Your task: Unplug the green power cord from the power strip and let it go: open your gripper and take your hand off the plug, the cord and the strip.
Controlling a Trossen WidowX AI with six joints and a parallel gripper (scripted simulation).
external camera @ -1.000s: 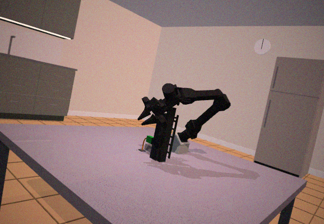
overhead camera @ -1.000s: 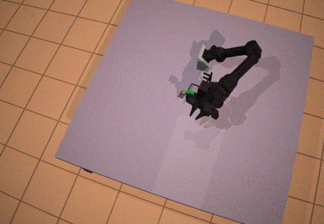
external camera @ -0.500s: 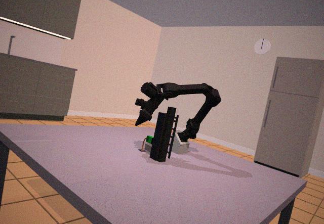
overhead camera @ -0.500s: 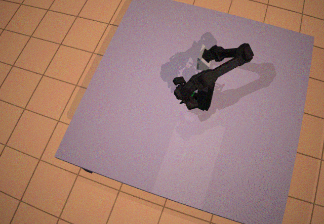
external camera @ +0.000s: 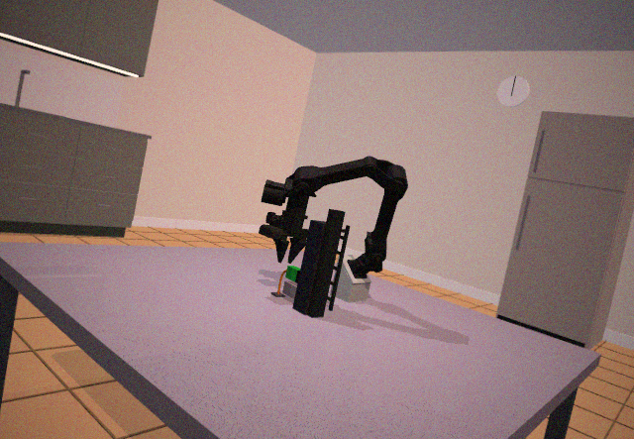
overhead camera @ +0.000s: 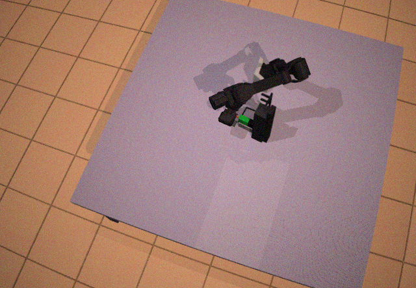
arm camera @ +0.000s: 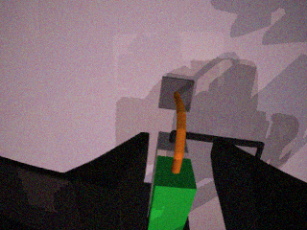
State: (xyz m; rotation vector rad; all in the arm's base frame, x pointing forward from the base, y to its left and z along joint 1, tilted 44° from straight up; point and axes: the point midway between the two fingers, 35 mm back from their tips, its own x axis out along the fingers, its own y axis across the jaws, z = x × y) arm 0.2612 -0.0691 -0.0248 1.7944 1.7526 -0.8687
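The green plug lies 70 mm to the left of my gripper tip and 10 mm below it. The rest, counted from my gripper tip: black rack 170 mm to the left, 40 mm above, 20 mm ahead.
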